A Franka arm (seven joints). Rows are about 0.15 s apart.
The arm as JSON. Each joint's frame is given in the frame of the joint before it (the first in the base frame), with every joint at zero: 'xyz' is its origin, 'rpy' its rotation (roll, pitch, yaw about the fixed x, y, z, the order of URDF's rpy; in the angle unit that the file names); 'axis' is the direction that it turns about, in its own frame. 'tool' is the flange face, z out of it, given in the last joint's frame.
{
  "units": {
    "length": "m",
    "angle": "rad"
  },
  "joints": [
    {
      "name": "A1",
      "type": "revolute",
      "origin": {
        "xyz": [
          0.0,
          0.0,
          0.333
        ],
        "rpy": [
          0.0,
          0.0,
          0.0
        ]
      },
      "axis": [
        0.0,
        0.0,
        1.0
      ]
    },
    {
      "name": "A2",
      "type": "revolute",
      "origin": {
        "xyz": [
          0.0,
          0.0,
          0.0
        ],
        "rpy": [
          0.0,
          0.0,
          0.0
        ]
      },
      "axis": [
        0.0,
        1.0,
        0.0
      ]
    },
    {
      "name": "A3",
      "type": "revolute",
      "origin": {
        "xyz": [
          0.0,
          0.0,
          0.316
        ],
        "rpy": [
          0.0,
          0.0,
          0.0
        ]
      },
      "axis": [
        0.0,
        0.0,
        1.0
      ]
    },
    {
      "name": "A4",
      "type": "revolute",
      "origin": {
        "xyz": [
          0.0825,
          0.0,
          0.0
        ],
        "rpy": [
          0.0,
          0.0,
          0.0
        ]
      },
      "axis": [
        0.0,
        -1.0,
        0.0
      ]
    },
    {
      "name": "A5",
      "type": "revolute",
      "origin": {
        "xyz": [
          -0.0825,
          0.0,
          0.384
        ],
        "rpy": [
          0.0,
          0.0,
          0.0
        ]
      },
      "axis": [
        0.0,
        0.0,
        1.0
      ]
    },
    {
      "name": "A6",
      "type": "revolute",
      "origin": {
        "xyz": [
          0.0,
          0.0,
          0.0
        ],
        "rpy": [
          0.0,
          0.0,
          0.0
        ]
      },
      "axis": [
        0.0,
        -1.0,
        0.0
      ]
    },
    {
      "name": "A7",
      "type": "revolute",
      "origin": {
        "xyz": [
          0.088,
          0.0,
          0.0
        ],
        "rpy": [
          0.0,
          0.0,
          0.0
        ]
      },
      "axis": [
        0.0,
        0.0,
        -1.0
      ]
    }
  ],
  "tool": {
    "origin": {
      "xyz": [
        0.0,
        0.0,
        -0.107
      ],
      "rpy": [
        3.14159,
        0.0,
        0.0
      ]
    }
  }
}
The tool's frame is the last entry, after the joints.
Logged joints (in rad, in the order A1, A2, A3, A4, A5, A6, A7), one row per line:
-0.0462, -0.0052, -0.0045, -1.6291, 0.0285, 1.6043, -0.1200
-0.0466, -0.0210, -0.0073, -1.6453, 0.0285, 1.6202, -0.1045
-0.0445, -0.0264, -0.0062, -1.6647, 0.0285, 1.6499, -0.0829
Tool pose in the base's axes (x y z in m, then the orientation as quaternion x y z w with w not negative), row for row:
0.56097, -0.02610, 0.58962, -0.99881, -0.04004, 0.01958, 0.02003
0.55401, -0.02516, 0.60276, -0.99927, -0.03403, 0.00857, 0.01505
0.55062, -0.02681, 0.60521, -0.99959, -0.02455, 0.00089, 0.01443
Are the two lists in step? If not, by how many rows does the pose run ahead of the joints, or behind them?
The pose runs 1 row behind the joints: the pose in row i belongs to the joints in row i - 1.
